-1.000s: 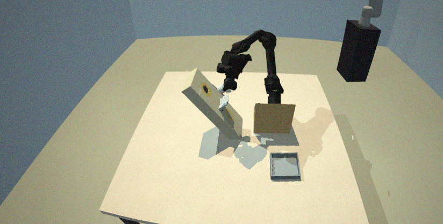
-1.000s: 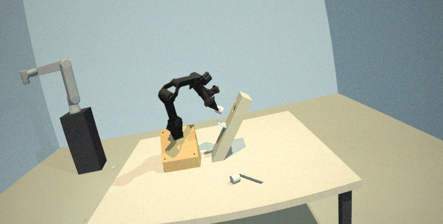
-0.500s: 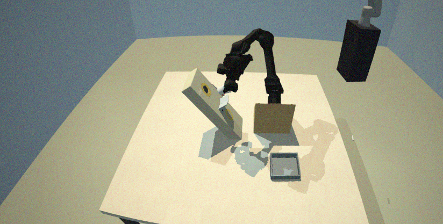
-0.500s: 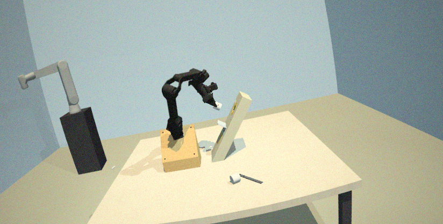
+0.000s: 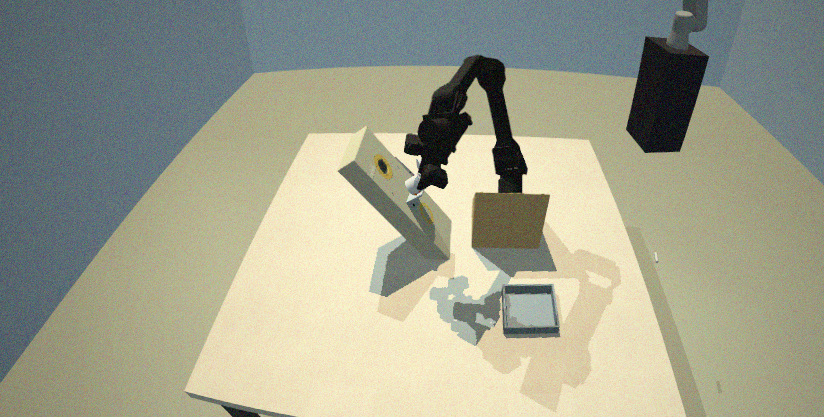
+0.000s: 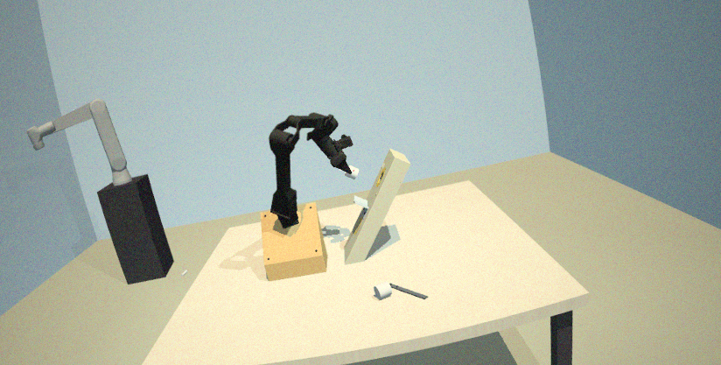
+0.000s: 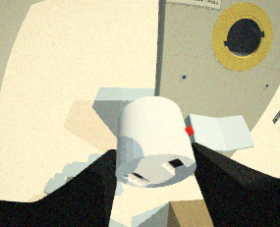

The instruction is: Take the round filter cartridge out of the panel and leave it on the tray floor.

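The grey-blue tray lies 290 mm behind my gripper tip, 220 mm to the left of it and 290 mm below it. Also, from my gripper tip: round white filter cartridge: right at my gripper tip; small white cylinder: 30 mm behind, 490 mm to the right, 270 mm below.
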